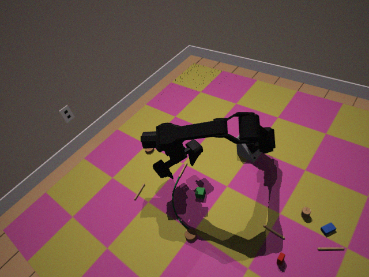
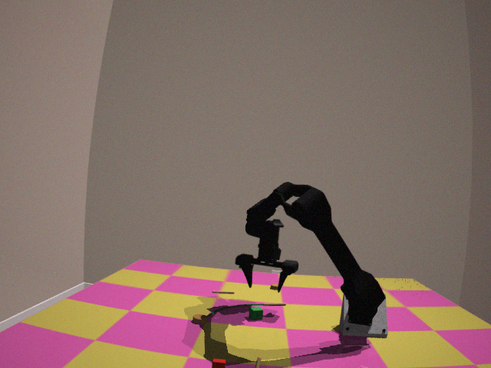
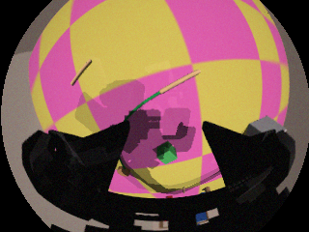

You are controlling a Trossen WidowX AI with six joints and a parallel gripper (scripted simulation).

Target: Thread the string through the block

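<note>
My gripper tip is now 20 mm past the thin wooden stick, 40 mm to the left of it and 60 mm above it. Round my gripper tip: round wooden button: 140 mm ahead, 180 mm to the left, 50 mm below; then red block: 10 mm ahead, 450 mm to the left, 40 mm below; then green block: 100 mm to the left, 50 mm below.
</note>
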